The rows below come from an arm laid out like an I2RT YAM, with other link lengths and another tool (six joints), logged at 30 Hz.
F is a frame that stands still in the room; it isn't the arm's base.
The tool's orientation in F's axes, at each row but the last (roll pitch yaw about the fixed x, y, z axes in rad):
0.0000 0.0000 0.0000
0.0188 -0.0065 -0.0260
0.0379 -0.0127 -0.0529
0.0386 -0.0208 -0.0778
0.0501 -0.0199 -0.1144
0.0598 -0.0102 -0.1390
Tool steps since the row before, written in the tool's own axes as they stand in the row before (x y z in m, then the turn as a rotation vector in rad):
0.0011 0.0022 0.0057 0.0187 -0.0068 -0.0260
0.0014 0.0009 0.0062 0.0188 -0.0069 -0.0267
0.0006 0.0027 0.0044 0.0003 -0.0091 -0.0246
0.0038 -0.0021 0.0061 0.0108 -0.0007 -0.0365
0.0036 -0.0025 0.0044 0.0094 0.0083 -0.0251
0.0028 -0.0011 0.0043 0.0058 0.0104 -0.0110
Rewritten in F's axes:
0.0011 0.0022 0.0057 0.0187 -0.0068 -0.0260
0.0014 0.0007 0.0062 0.0188 -0.0069 -0.0267
0.0007 0.0025 0.0045 0.0002 -0.0082 -0.0249
0.0035 -0.0026 0.0061 0.0116 -0.0002 -0.0363
0.0032 -0.0031 0.0043 0.0109 0.0084 -0.0245
0.0025 -0.0017 0.0043 0.0074 0.0101 -0.0103

